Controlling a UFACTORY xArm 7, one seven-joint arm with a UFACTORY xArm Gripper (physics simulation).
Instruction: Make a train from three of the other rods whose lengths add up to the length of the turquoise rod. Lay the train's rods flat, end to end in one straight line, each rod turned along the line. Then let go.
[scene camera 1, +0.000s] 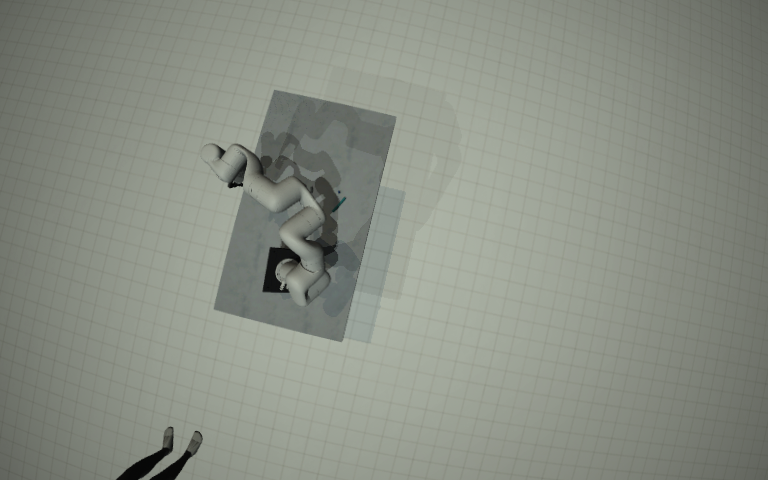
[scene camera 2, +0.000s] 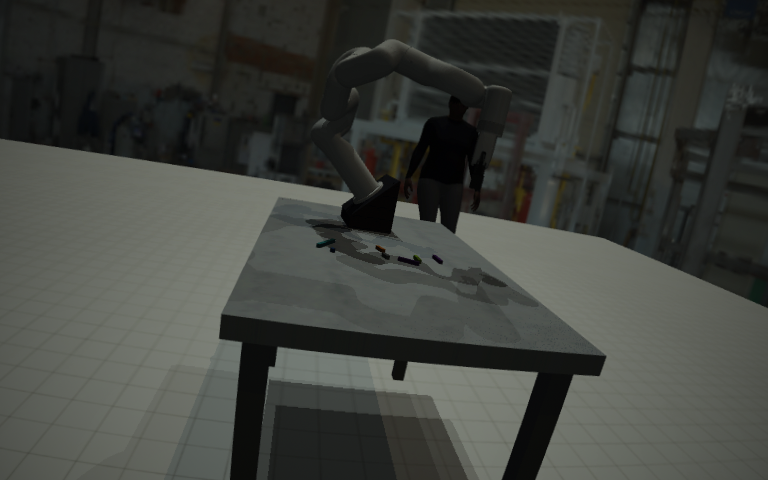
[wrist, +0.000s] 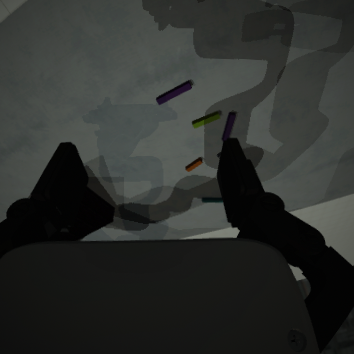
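Seen in the pictures: gripper, fingertip midpoint: (scene camera 2: 475, 188) (wrist: 150, 157); arm's base, link origin: (scene camera 1: 287, 271) (scene camera 2: 368, 193).
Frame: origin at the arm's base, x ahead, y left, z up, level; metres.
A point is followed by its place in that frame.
Observation:
My gripper (scene camera 1: 234, 184) (scene camera 2: 478, 176) {x 0.370, y 0.274, z 0.116 m} (wrist: 150, 157) {x 0.370, y 0.274, z 0.116 m} is open and empty, high above the table's side edge. A turquoise rod (scene camera 1: 339, 204) {x 0.403, y -0.122, z -0.104 m} (scene camera 2: 325, 243) {x 0.416, y -0.121, z -0.106 m} (wrist: 212, 200) {x 0.381, y -0.108, z -0.103 m} lies flat, partly behind a finger in the wrist view. A tiny dark blue rod (scene camera 1: 339, 191) {x 0.470, y -0.100, z -0.103 m} (scene camera 2: 333, 250) {x 0.472, y -0.096, z -0.108 m} lies near it. An orange rod (scene camera 2: 380, 248) {x 0.369, y 0.038, z -0.105 m} (wrist: 194, 164) {x 0.367, y 0.042, z -0.103 m} lies beside a grey rod (scene camera 2: 385, 255) {x 0.440, y 0.047, z -0.106 m}, which is almost hidden in the wrist view. A lime rod (scene camera 2: 417, 258) {x 0.421, y 0.140, z -0.104 m} (wrist: 206, 119) {x 0.414, y 0.144, z -0.103 m} lies between one purple rod (scene camera 2: 437, 259) {x 0.385, y 0.206, z -0.106 m} (wrist: 174, 92) {x 0.375, y 0.210, z -0.103 m} and another purple rod (scene camera 2: 408, 260) {x 0.455, y 0.110, z -0.105 m} (wrist: 229, 125) {x 0.453, y 0.118, z -0.103 m}. These rods lie apart at differing angles.
The grey table (scene camera 1: 243, 283) {x -0.155, y 0.244, z -0.113 m} (scene camera 2: 362, 316) {x 0.890, y -0.030, z -0.113 m} carries the arm's black base (scene camera 1: 271, 271) {x -0.016, y 0.056, z 0.057 m} (scene camera 2: 370, 212) {x 0.104, y 0.011, z -0.049 m}. The arm hides part of the table in the first scene view. Dark shadows cross the table top. A person (scene camera 2: 447, 147) stands on the floor behind the table.

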